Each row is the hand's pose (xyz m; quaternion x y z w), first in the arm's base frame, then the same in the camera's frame.
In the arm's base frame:
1: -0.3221 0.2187 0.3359 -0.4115 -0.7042 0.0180 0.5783
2: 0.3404 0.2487 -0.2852 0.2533 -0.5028 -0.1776 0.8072
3: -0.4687 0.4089 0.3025 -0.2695 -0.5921 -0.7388 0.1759
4: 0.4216 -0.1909 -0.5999 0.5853 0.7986 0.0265 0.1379
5: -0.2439 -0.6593 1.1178 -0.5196 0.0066 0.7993 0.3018
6: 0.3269 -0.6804 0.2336 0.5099 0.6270 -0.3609 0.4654
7: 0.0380 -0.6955 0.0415 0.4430 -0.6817 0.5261 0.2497
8: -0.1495 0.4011 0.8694 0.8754 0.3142 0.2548 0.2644
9: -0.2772 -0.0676 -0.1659 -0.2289 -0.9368 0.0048 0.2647
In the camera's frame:
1: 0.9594 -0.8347 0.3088 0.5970 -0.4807 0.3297 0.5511
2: 0.1952 -0.3637 0.1684 0.7432 0.2614 0.3306 0.5196
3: 0.9006 -1.0616 0.3709 0.2324 -0.1599 -0.3051 0.9096
4: 0.1341 -0.1039 -0.3088 0.3389 -0.8272 -0.2494 0.3724
5: 1.9592 -0.2192 0.2092 -0.0880 0.6136 -0.7104 0.3333
6: 1.0546 0.1695 -0.1630 -0.2185 0.9144 0.3089 0.1441
7: 1.0318 -0.0899 -0.3927 -0.9516 0.0499 -0.0680 0.2956
8: 1.2112 -0.7201 0.8295 -0.2720 -0.8097 -0.2026 0.4789
9: 0.6940 -0.7076 -0.1904 0.7464 -0.5078 -0.0543 0.4267

